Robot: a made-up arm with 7 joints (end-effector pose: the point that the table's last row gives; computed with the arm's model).
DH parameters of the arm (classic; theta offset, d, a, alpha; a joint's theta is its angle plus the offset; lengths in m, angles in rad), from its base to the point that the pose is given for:
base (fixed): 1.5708 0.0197 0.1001 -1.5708
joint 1: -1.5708 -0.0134 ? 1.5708
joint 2: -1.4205 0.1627 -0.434 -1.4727
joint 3: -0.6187 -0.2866 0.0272 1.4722
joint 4: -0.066 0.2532 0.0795 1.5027
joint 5: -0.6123 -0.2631 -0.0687 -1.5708
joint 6: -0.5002 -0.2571 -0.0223 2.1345
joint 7: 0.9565 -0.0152 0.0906 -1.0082
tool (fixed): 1.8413 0.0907 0 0
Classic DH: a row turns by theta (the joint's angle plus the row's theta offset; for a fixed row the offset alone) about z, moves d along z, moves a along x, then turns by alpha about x.
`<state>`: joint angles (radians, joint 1 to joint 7).
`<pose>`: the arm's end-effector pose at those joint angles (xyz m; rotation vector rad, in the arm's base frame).
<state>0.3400 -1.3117 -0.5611 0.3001 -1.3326 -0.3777 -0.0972</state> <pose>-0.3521 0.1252 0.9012 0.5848 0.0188 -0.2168</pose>
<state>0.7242 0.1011 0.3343 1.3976 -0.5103 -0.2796 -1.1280</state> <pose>-0.5184 -0.4057 -0.1373 0.9588 -0.5095 2.1401</pose>
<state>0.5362 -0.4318 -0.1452 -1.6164 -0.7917 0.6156 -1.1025</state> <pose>-0.3984 -0.2775 0.2519 1.7158 -1.8941 -1.5455</pose>
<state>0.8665 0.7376 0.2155 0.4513 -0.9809 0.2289 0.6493</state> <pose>-0.3778 -0.6345 0.0068 0.1676 -1.7031 2.0411</pose>
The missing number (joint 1, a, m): 0.0798
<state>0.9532 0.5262 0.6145 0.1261 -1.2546 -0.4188 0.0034</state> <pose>-0.3232 -0.4312 0.3495 0.2975 -0.0487 1.8184</pose>
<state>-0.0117 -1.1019 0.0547 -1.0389 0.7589 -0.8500 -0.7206</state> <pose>-0.3090 -0.1584 0.2247 -0.3403 0.4100 -1.4882</pose>
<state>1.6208 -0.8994 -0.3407 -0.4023 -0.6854 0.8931 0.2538</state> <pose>-0.5164 0.5825 0.2968 -0.6532 -1.6179 0.4360</pose>
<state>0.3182 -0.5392 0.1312 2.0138 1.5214 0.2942 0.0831</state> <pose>-0.6259 0.0613 0.1542 0.1638 2.3644 0.0059</pose>
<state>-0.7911 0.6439 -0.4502 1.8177 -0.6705 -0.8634 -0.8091</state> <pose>-0.2251 0.5528 -0.6442 0.0060 -2.2979 -0.0251</pose>
